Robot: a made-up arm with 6 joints. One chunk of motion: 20 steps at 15 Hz.
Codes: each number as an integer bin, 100 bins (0 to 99) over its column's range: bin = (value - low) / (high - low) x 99, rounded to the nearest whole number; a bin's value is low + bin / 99 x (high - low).
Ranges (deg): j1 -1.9..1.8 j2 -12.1..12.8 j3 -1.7..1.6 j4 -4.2..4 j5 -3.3..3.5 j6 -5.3..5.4
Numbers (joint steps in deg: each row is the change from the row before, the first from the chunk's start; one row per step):
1: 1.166 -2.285 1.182 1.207 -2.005 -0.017
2: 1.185 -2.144 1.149 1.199 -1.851 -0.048
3: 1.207 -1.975 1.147 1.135 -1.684 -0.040
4: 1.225 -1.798 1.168 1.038 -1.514 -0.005
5: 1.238 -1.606 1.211 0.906 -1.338 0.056
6: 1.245 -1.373 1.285 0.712 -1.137 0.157
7: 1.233 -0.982 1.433 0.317 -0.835 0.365
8: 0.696 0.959 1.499 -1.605 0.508 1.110
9: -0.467 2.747 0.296 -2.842 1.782 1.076
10: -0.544 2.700 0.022 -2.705 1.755 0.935
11: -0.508 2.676 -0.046 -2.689 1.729 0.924
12: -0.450 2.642 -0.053 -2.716 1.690 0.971
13: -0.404 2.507 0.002 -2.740 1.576 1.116
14: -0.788 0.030 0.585 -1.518 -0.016 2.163
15: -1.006 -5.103 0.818 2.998 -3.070 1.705
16: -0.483 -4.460 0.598 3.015 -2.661 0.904
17: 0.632 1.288 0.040 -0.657 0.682 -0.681
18: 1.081 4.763 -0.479 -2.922 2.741 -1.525
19: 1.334 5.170 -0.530 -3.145 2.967 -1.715
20: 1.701 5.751 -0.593 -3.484 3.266 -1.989
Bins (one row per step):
1: 82 39 86 65 19 49
2: 83 40 85 65 21 49
3: 83 40 85 64 24 49
4: 84 41 86 63 26 49
5: 84 42 87 62 29 50
6: 84 43 90 59 31 50
7: 84 44 94 55 36 52
8: 69 52 96 31 55 59
9: 38 59 60 16 74 59
10: 36 59 52 18 74 58
11: 37 59 50 18 73 58
12: 39 59 49 18 73 58
13: 40 58 51 18 71 59
14: 30 48 69 32 48 69
15: 24 28 76 87 3 65
16: 38 30 69 87 9 57
17: 68 53 52 43 58 43
18: 80 67 37 15 88 35
19: 87 69 35 13 91 33
20: 96 71 33 9 96 31

